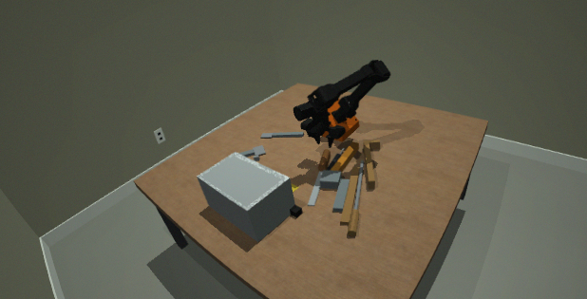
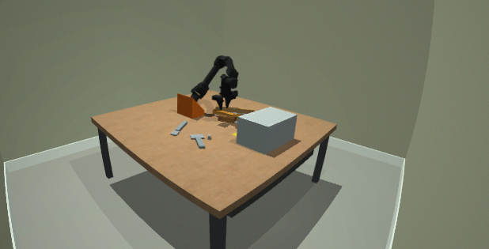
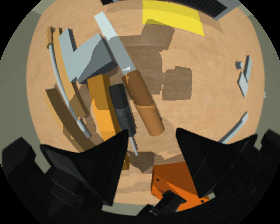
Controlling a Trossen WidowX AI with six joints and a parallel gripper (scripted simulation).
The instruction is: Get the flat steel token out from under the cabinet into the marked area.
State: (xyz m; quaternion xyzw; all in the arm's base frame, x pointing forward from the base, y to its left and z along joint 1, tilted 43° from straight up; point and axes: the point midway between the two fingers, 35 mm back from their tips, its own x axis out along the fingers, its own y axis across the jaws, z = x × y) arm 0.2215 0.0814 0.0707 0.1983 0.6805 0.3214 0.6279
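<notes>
Now: gripper tip 50 mm past the orange bar, 70 mm to the right of it and 60 mm above it. The rest, counted from my gripper tip: grey block (90 mm ahead, 120 mm to the left, 60 mm below); wooden stick (100 mm ahead, 220 mm to the left, 70 mm below); grey t-piece (170 mm ahead, 330 mm to the right, 70 mm below).
</notes>
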